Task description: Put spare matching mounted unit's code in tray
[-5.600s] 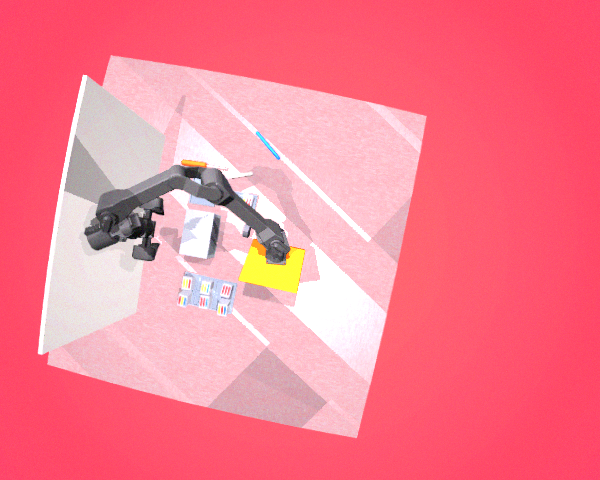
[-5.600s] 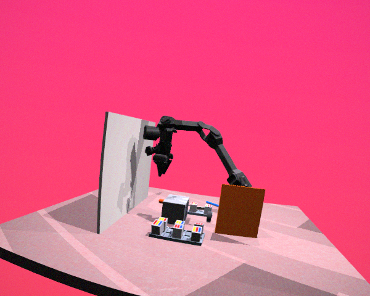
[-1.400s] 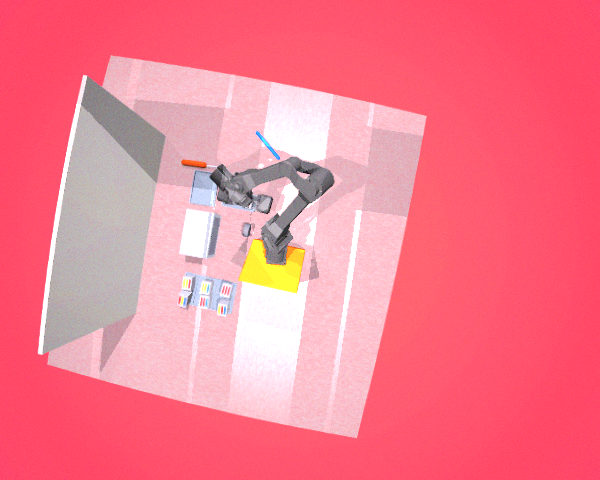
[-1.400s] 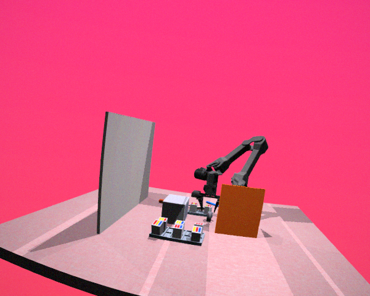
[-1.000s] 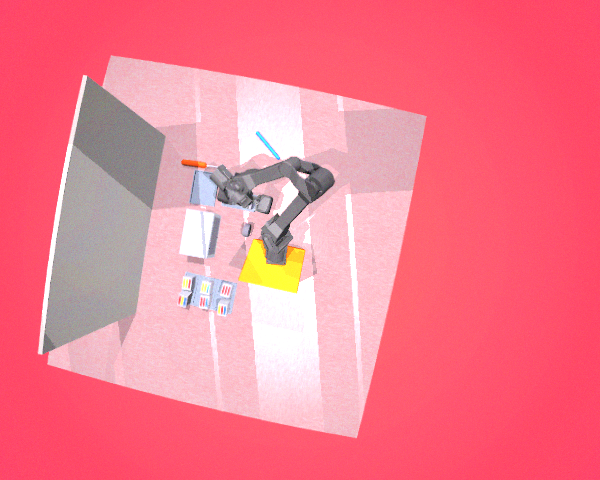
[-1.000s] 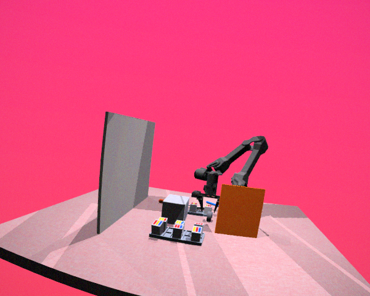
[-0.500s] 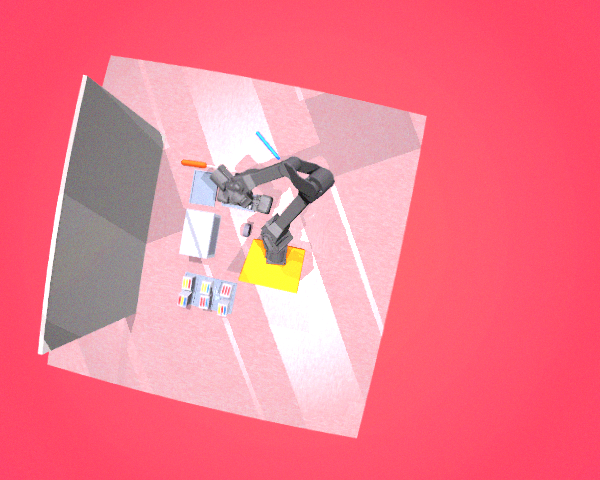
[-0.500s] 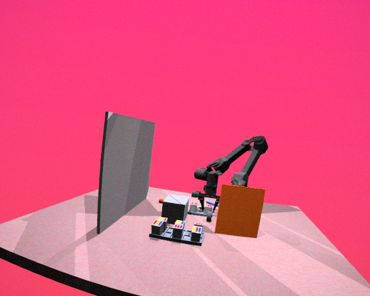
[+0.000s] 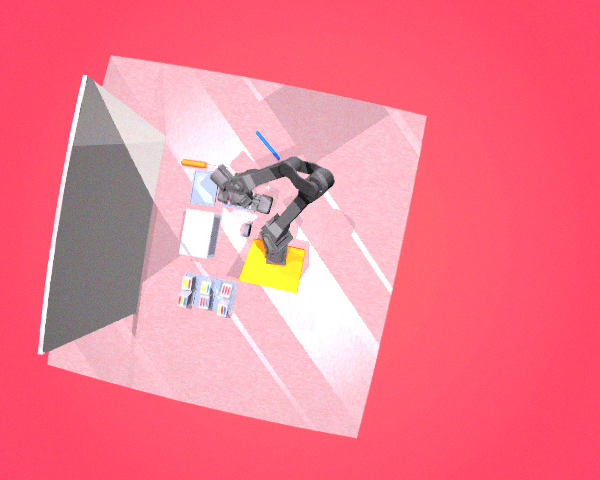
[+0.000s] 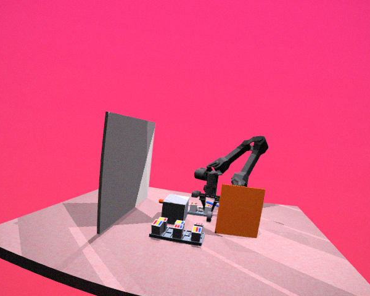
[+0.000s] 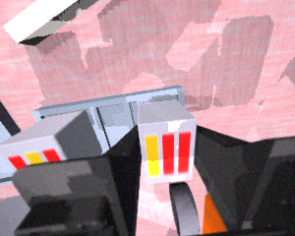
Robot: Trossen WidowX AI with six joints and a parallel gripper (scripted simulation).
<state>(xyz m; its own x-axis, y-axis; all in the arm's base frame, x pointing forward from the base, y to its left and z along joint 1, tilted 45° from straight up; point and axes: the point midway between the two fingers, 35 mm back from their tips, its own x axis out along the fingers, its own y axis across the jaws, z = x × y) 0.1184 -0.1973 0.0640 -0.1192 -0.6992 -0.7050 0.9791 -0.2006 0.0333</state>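
Now: gripper tip 40 mm short of the grey holder and 10 mm above it. From my gripper tip the other things lie so: black tape roll (110 mm to the left, 10 mm above); then white strip (40 mm ahead, 100 mm to the right, 10 mm below); then grey spare block (20 mm above).
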